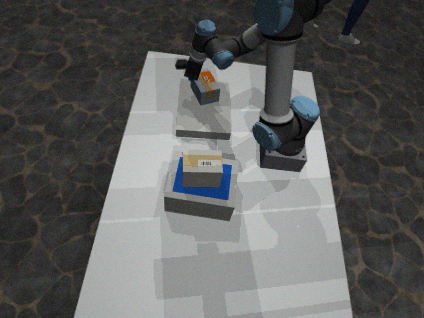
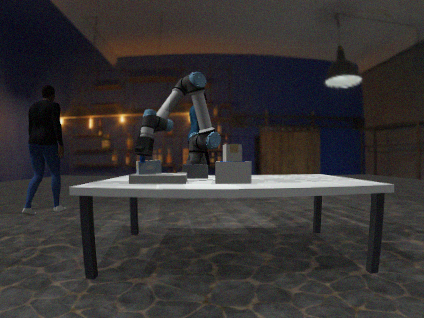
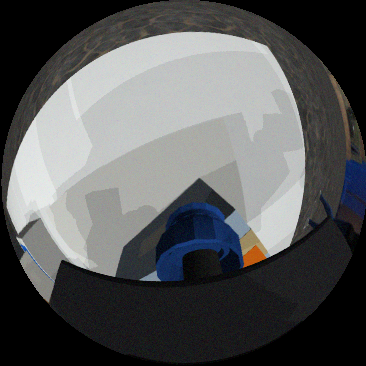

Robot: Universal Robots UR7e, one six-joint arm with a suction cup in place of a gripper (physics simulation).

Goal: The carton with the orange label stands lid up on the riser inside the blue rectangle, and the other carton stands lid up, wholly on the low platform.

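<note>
The carton with the orange label [image 1: 206,89] [image 2: 149,167] [image 3: 254,257] rests on the far end of the low platform [image 1: 201,126] [image 2: 160,178]. My suction cup [image 1: 192,79] [image 2: 142,158] [image 3: 198,232] presses down on the far left corner of its top and looks squashed against it. The other carton [image 1: 202,171] [image 2: 232,153], tan-topped with a barcode label, stands on the riser [image 1: 198,208] [image 2: 233,172] [image 3: 30,239] inside the blue rectangle [image 1: 201,190].
The arm's base [image 1: 283,161] [image 2: 195,170] stands on the table right of the riser and the platform. The table's long edges run on either side. A person [image 2: 55,151] stands beyond the table's far end.
</note>
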